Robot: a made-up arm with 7 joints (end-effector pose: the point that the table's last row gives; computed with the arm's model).
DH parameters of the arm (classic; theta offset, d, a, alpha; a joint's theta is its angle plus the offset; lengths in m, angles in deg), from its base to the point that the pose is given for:
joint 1: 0 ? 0 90
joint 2: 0 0.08 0 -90
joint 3: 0 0.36 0.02 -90
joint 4: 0 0.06 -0.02 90
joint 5: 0 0.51 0 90
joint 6: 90 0.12 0.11 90
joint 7: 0 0.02 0 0
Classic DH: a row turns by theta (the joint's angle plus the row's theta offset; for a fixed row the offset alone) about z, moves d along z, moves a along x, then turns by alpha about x.
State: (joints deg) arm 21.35 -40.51 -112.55 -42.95 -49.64 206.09 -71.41
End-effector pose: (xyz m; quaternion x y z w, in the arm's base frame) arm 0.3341 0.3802 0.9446 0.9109 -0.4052 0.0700 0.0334
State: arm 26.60 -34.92 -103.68 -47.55 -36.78 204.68 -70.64
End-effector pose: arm 0.2048 0.3784 1.0109 -0.9691 0.2453 0.0160 0.0187
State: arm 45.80 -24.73 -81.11 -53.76 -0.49 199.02 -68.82
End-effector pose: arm -0.0463 0.2560 1.1330 -0.9305 -0.2449 0.2719 0.0144
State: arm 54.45 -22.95 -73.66 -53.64 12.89 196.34 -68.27
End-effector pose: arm -0.0823 0.2002 1.1649 0.8373 0.4057 -0.3641 0.0427
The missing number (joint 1, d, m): 0.55
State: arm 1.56 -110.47 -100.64 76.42 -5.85 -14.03 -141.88
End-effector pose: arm 0.5396 -0.6611 0.5444 -0.4999 -0.1770 0.7983 0.2853
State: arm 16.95 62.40 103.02 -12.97 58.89 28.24 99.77
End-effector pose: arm -0.7707 -0.3672 1.0400 -0.4812 -0.7052 0.3414 0.3932
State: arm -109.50 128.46 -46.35 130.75 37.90 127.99 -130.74
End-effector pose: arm -0.3374 0.3143 0.6534 -0.2442 -0.5048 -0.0048 0.8279
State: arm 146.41 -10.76 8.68 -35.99 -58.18 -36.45 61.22
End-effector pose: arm 0.2992 0.0537 1.3940 -0.8122 -0.1658 0.0667 0.5553
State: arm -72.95 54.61 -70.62 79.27 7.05 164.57 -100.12
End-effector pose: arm -0.5729 0.1954 0.8945 -0.2915 -0.4034 -0.4239 0.7567
